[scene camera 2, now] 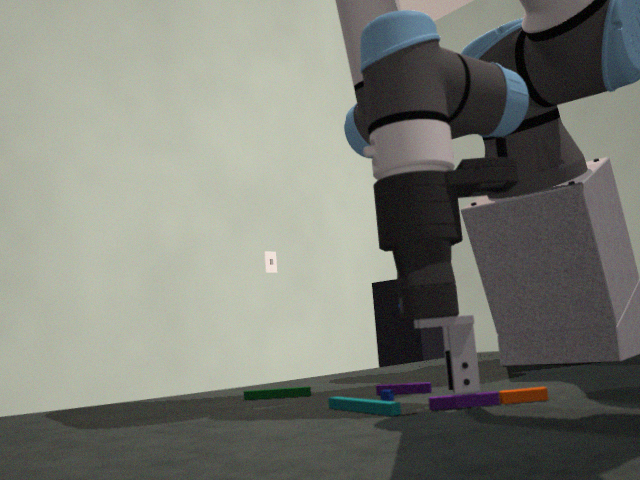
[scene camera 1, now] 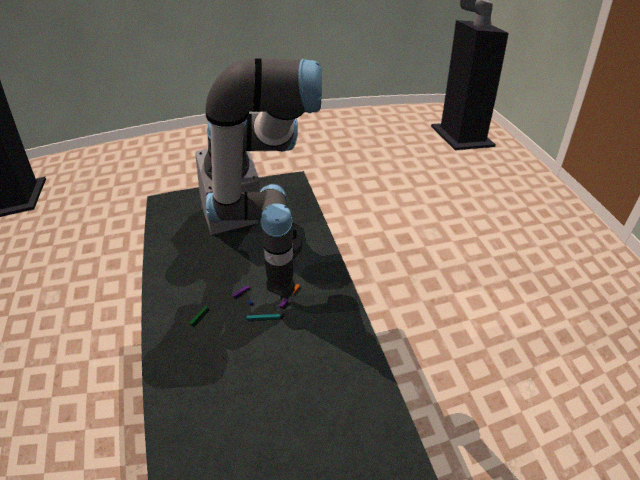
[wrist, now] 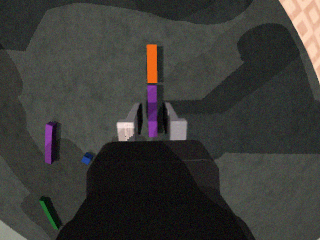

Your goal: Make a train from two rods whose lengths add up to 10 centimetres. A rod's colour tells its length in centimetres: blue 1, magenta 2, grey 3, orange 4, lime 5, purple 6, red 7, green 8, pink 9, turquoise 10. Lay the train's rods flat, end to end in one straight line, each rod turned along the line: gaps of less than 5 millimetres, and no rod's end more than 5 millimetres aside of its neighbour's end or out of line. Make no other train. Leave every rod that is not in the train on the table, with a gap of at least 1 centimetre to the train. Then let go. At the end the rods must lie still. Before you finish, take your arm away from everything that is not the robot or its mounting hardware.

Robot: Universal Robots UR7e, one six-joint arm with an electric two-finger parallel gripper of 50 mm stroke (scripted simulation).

I see my gripper (scene camera 2: pixel 463 390), a purple rod (scene camera 2: pixel 487 398) and a turquoise rod (scene camera 2: pixel 389 408).
My gripper is seen too in scene camera 1 (scene camera 1: pixel 286 298) and in the wrist view (wrist: pixel 152 112). The wrist view does not show the turquoise rod, which is hidden by my gripper.
